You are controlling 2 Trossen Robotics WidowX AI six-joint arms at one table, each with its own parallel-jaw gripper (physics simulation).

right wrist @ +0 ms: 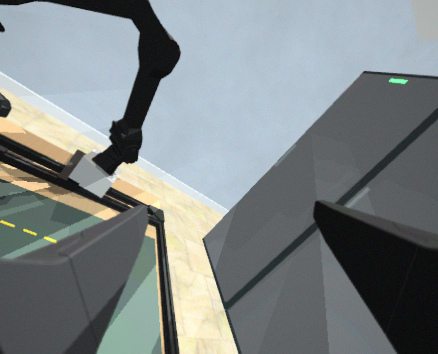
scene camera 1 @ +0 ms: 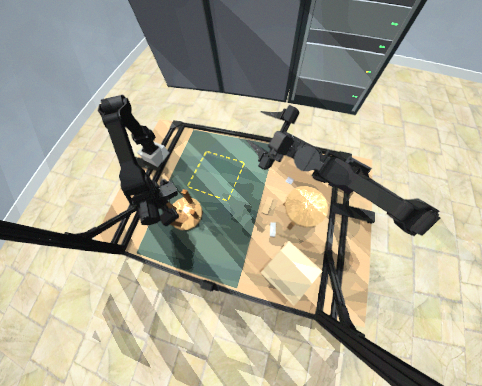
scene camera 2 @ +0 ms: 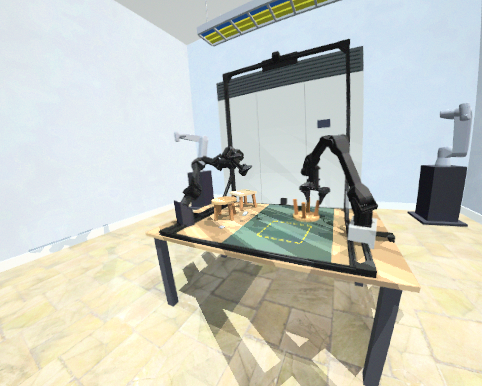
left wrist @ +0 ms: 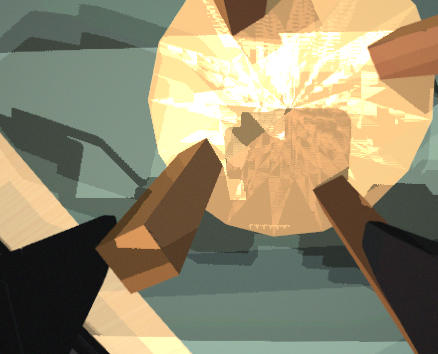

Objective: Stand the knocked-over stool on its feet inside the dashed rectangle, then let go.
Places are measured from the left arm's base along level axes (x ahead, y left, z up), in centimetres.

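Where they show: left gripper, fingertip midpoint: (scene camera 1: 168,208) (scene camera 2: 313,203) (left wrist: 241,230); right gripper, fingertip midpoint: (right wrist: 231,210) (scene camera 1: 253,126) (scene camera 2: 246,161); left arm's base at its link origin: (right wrist: 105,164) (scene camera 1: 150,149) (scene camera 2: 363,222); right arm's base at its link origin: (scene camera 2: 183,205).
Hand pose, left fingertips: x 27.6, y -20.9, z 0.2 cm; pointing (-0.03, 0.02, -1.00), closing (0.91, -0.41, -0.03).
Note:
Each offset is from my left fingertips to the centre of the thing. Level surfaces: height alone.
The orange-brown stool @[dx +4.0, dy +2.2, dz -3.2 cm] (scene camera 1: 192,220) (scene camera 2: 307,218) (left wrist: 190,100) lies upside down on the green mat, round seat down and legs up, outside the dashed rectangle (scene camera 1: 228,200) (scene camera 2: 300,243) (right wrist: 30,232). My left gripper (scene camera 1: 172,202) (scene camera 2: 315,196) (left wrist: 241,230) is open and points down at the leg ends. In the left wrist view one leg stands beside the left-hand fingertip and another is partly hidden by the right-hand finger; neither is gripped. My right gripper (scene camera 1: 260,156) (scene camera 2: 246,170) (right wrist: 231,210) is open and empty, raised above the table, away from the stool.
A round upright stool @[dx +49.9, dy +24.4, dz -2.9 cm] (scene camera 1: 306,206) (scene camera 2: 223,201) and a pale rectangular stool @[dx +53.5, dy -0.1, dz -3.0 cm] (scene camera 1: 291,272) (scene camera 2: 244,192) stand on the bare wood beside the mat @[dz -8.7 cm] (scene camera 1: 227,260). A small white block @[dx +42.1, dy +13.1, dz -8.6 cm] (scene camera 1: 272,229) lies near them. A black frame (scene camera 1: 280,301) borders the table.

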